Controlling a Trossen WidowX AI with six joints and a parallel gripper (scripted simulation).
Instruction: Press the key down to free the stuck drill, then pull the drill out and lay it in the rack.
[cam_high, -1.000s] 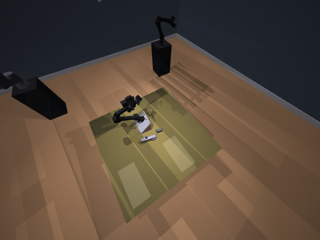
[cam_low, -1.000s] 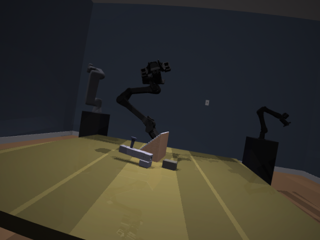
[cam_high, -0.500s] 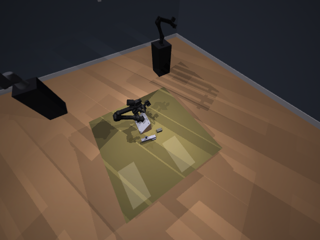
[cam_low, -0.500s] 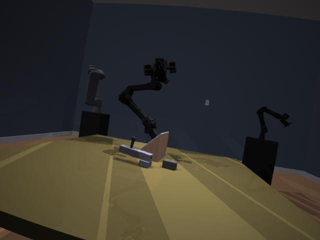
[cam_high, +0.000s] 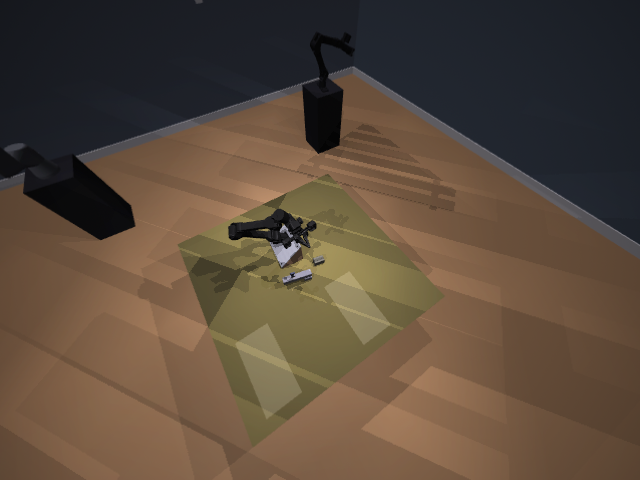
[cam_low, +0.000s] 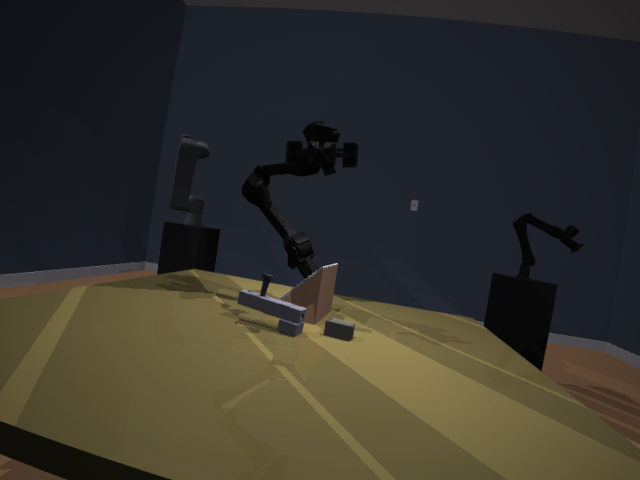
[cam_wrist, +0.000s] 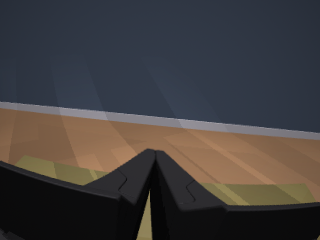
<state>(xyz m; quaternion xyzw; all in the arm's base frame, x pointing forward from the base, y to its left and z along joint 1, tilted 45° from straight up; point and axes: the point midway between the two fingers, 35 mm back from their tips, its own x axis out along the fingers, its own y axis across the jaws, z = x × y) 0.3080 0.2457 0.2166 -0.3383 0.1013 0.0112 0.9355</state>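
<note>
The dark key is 70 mm behind my gripper tip, 100 mm to the right of it and 360 mm below it. The rest, counted from my gripper tip: dark block 110 mm behind, 100 mm to the left, 440 mm below; drill 60 mm behind, 50 mm to the right, 400 mm below; grey block-shaped holder 60 mm behind, 70 mm to the right, 410 mm below.
</note>
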